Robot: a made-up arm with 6 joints. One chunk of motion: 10 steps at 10 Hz.
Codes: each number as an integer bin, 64 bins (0 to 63) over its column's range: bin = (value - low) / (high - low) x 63, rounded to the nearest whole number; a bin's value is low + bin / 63 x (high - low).
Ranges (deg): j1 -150.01..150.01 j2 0..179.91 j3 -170..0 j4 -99.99..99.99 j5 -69.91..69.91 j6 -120.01..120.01
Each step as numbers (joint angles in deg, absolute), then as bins.
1 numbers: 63.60 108.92 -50.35 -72.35 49.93 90.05
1 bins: 45 38 44 9 54 55
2 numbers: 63.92 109.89 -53.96 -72.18 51.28 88.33
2 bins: 45 38 43 9 55 55
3 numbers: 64.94 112.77 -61.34 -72.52 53.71 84.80
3 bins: 45 39 40 9 56 54
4 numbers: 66.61 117.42 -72.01 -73.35 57.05 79.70
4 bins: 45 41 36 8 57 52
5 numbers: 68.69 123.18 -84.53 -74.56 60.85 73.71
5 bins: 46 43 32 8 59 51
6 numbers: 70.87 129.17 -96.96 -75.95 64.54 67.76
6 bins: 46 45 27 8 61 49
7 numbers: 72.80 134.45 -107.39 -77.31 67.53 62.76
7 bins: 47 47 23 7 62 48
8 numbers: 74.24 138.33 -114.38 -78.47 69.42 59.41
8 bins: 47 48 21 7 63 47
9 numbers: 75.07 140.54 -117.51 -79.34 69.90 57.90
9 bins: 47 49 19 7 63 47
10 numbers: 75.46 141.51 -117.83 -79.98 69.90 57.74
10 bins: 47 50 19 6 63 47
